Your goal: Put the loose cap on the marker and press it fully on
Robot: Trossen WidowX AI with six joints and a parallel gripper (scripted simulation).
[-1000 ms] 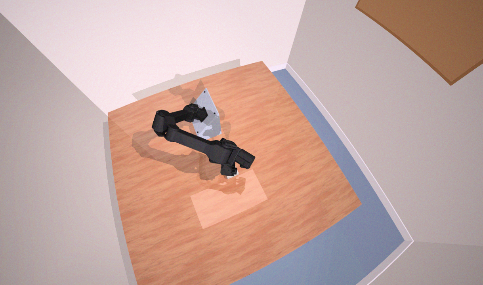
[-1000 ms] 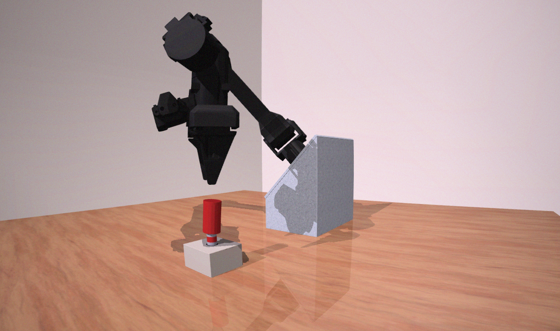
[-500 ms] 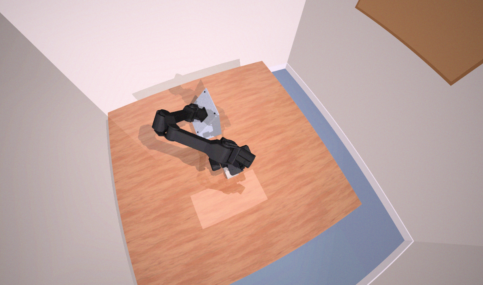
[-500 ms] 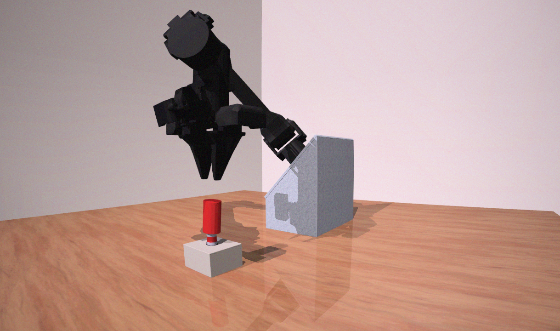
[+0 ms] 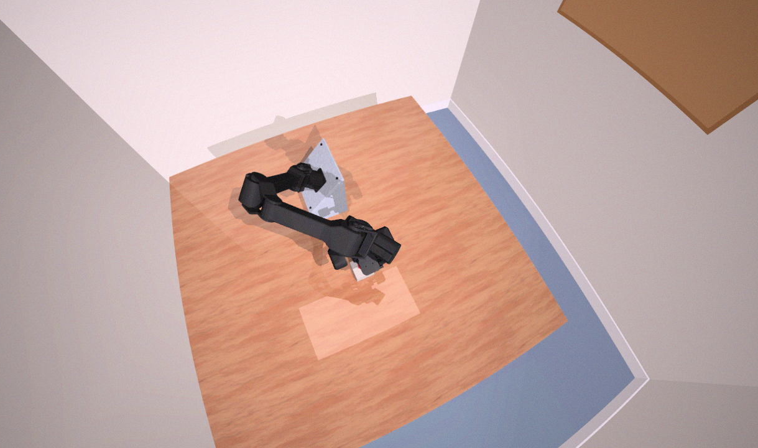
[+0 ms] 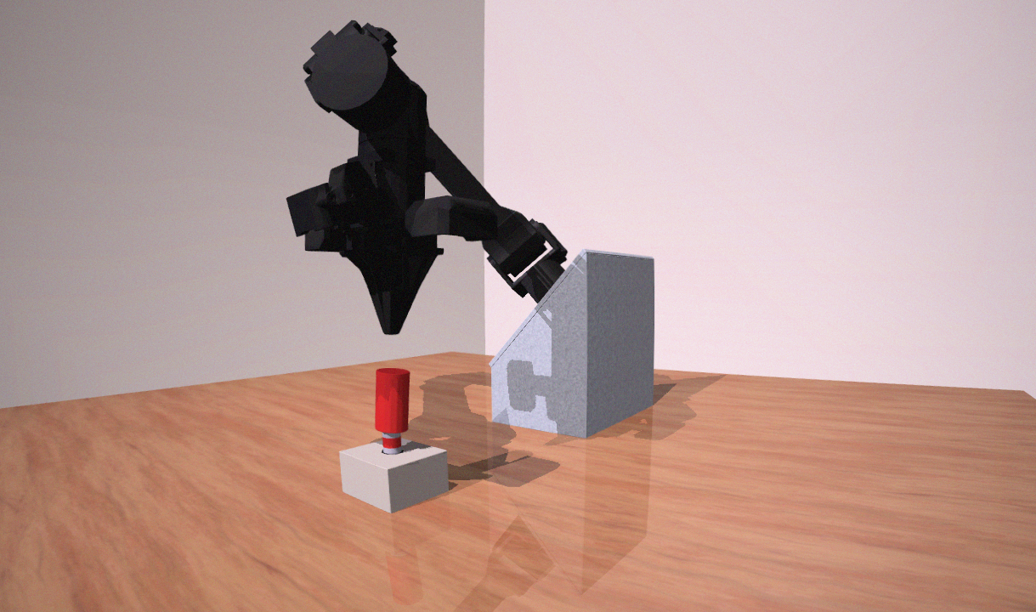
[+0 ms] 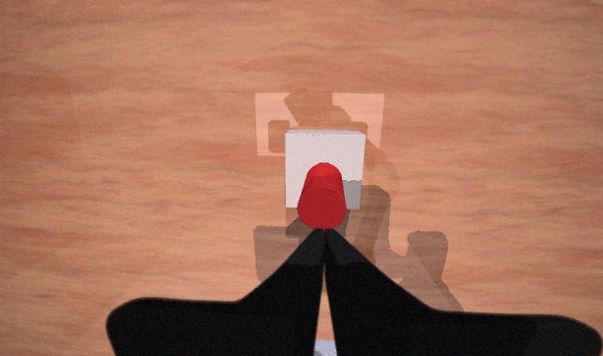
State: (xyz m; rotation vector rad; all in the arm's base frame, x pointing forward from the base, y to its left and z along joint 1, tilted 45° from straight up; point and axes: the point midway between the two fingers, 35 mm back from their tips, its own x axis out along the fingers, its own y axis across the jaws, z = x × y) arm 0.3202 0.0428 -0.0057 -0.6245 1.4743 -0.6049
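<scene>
My gripper tip is 50 mm above the marker cap. From my gripper tip the other things lie so: holder block: 120 mm below.
</scene>
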